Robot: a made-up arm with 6 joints.
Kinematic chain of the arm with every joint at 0, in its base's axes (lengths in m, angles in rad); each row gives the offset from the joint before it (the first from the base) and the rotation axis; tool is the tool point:
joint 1: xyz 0 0 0.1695 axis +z
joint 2: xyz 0 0.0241 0 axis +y
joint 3: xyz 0 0 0.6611 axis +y
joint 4: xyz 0 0 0.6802 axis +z
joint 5: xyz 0 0 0 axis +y
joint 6: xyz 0 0 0.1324 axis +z
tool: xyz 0 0 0
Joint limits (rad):
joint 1: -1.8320..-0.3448
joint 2: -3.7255..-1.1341
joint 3: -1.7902..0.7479
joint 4: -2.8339..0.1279
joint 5: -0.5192..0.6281
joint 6: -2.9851..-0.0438
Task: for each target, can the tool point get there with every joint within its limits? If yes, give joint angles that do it. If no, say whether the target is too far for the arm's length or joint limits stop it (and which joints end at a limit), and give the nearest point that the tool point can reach.
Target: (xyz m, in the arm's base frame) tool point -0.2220 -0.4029 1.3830
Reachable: no: joint limits stop it (at a limit: joint 1, joint 2, joint 3, joint 5) | nearest point -0.7889 0.2680 1.2039 | short by 0.896 m
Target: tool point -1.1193 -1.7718 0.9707
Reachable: no: too far | nearest point -0.2827 -0.9407 0.1283 | short by 1.449 m
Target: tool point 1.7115 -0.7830 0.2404
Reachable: no: too far | nearest point 1.0153 -0.4645 -0.0736 | short by 0.827 m
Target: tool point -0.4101 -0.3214 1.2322
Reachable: no: joint limits stop it (at a limit: joint 1, joint 2, joint 3, joint 5) | nearest point -0.7976 0.2611 1.2015 | short by 0.700 m
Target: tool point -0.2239 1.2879 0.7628
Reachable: yes | joints -1.3982 -1.3901 0.4529 -1.8429 0.1855 -0.2914
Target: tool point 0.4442 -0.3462 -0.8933
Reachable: yes | joints -0.7553 -2.9373 -1.2385 -1.6351 -0.2161 -1.1588
